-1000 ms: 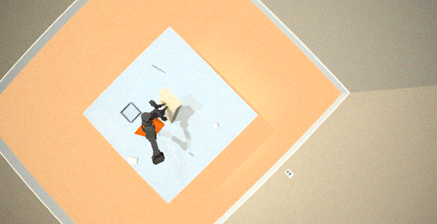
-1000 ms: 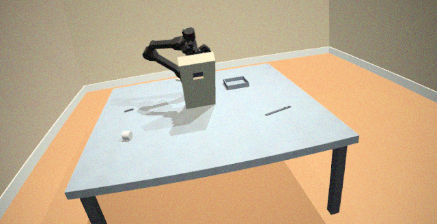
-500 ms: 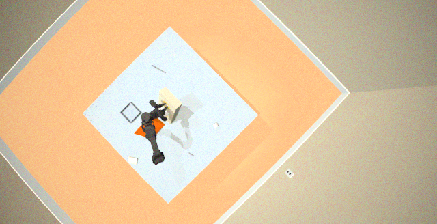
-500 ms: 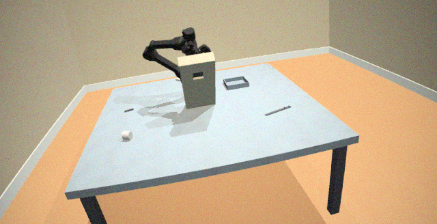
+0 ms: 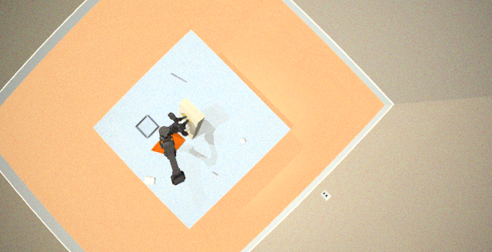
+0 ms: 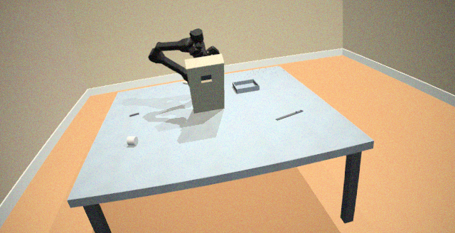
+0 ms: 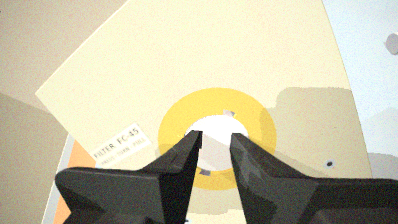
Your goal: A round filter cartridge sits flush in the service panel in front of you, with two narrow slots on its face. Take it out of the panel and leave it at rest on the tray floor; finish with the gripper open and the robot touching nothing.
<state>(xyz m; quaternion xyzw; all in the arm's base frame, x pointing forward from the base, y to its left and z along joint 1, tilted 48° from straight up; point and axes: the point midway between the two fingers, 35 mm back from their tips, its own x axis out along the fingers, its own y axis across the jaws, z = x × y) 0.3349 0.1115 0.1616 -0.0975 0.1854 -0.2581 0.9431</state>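
Now: gripper tip 1 cm short of the round white filter cartridge and 1 cm above it. Round my gripper tip: short dark strip 33 cm behind, 41 cm to the right, 28 cm below; then tray 36 cm behind, 34 cm to the left, 27 cm below.
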